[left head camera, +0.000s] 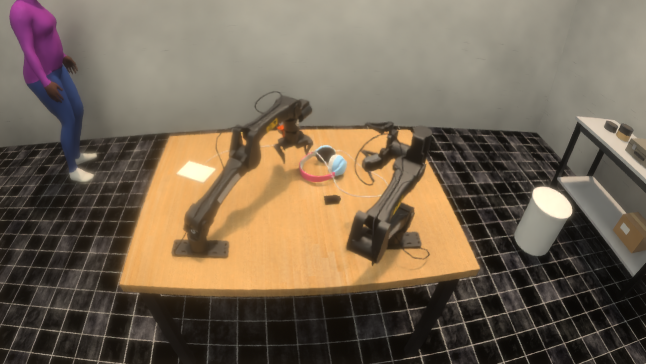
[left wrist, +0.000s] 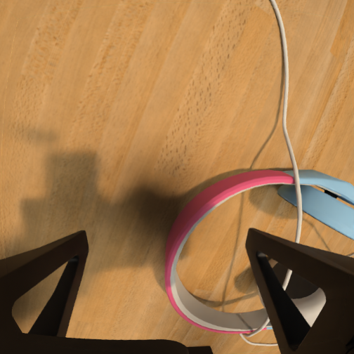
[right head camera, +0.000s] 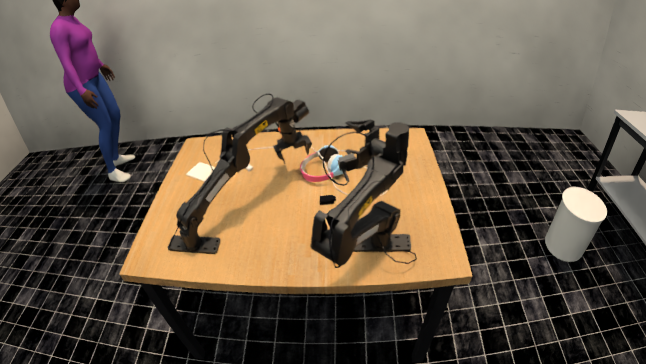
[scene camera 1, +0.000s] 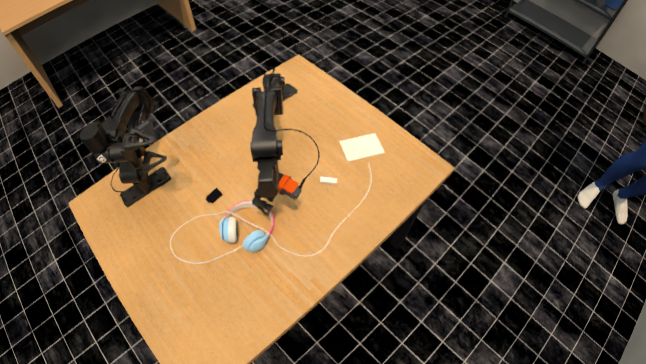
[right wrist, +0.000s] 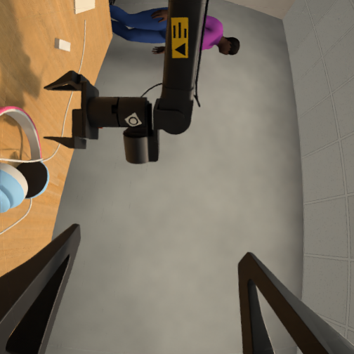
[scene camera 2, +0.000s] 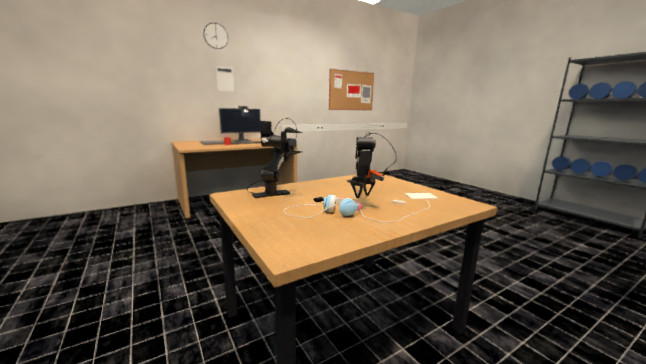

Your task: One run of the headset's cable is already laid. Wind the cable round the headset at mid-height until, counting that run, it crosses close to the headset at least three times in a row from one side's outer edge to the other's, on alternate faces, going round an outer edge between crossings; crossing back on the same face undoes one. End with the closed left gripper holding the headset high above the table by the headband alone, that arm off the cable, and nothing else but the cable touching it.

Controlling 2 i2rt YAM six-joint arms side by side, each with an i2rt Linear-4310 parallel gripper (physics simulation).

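The headset lies on the table, its pink headband curved toward the arms' bases and its blue ear cups at the other end. The white cable crosses the upper face once, side to side, then loops back to an ear cup. My left gripper is open and empty, pointing down above the headband; in the left wrist view one finger overlaps the headband's opening and the other is outside it. My right gripper is open and empty, raised well above the table.
A small black block lies near the headband. A white block and a pale card lie on the left arm's side, the cable's free end beside the card. A person stands beyond the table.
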